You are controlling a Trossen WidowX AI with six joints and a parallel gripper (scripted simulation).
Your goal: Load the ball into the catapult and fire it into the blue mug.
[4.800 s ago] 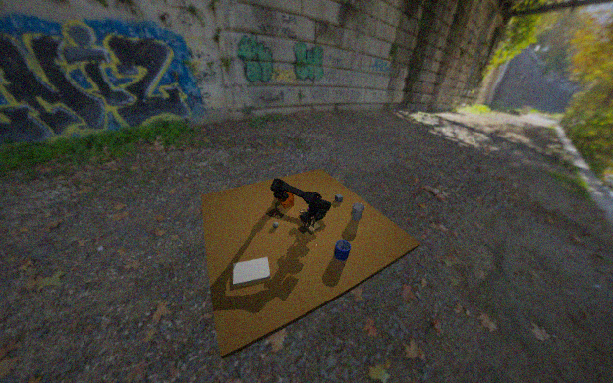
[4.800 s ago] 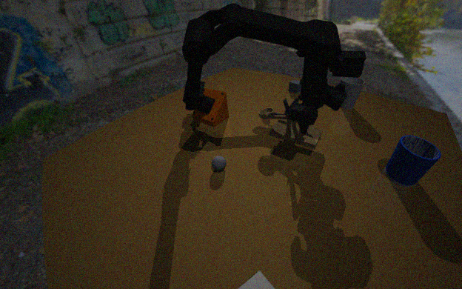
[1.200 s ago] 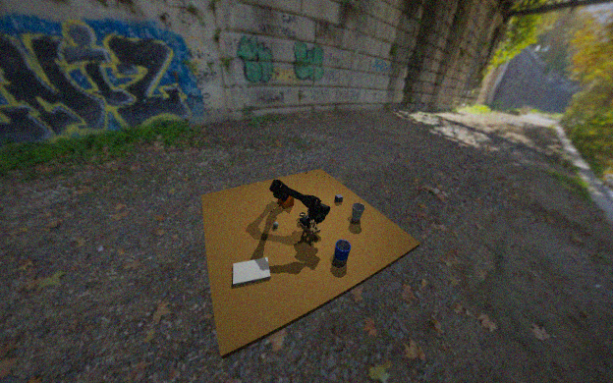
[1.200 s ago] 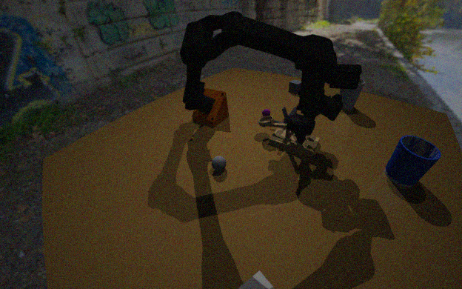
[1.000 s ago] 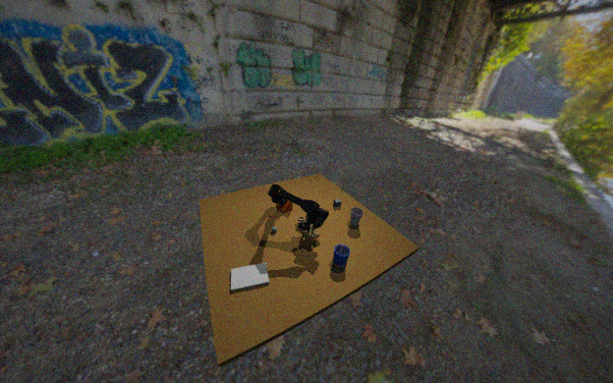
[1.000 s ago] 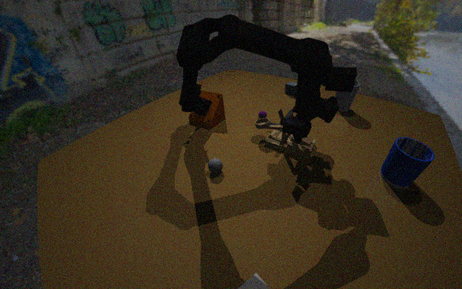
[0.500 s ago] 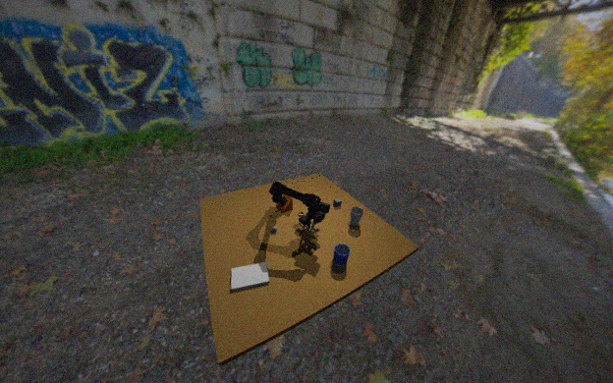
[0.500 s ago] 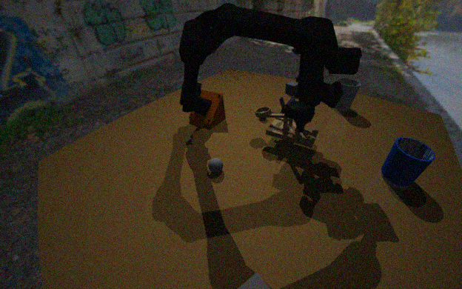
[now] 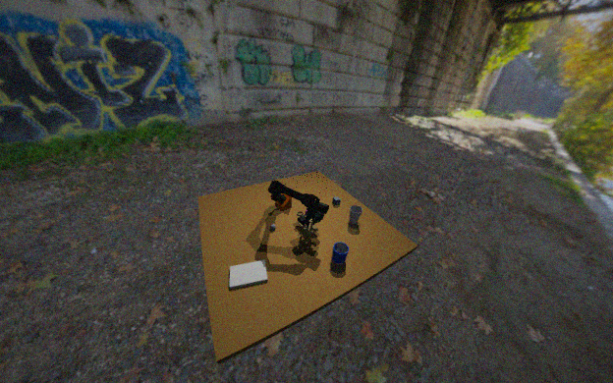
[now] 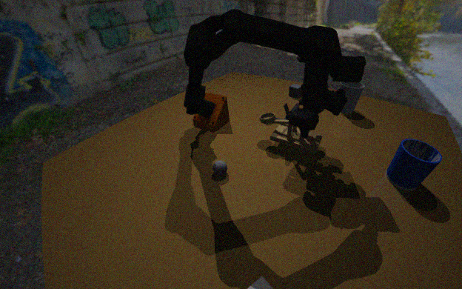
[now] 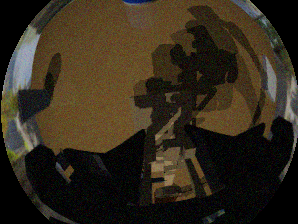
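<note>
Now: gripper tip 19 cm past the purple ball, 9 cm to the right of it and 5 cm above it. The rest, counted from my gripper tip: wooden catapult (7 cm behind, 1 cm to the left, 2 cm above); blue mug (28 cm ahead, 4 cm to the left, 3 cm below); grey ball (15 cm behind, 22 cm to the right, 4 cm below).
</note>
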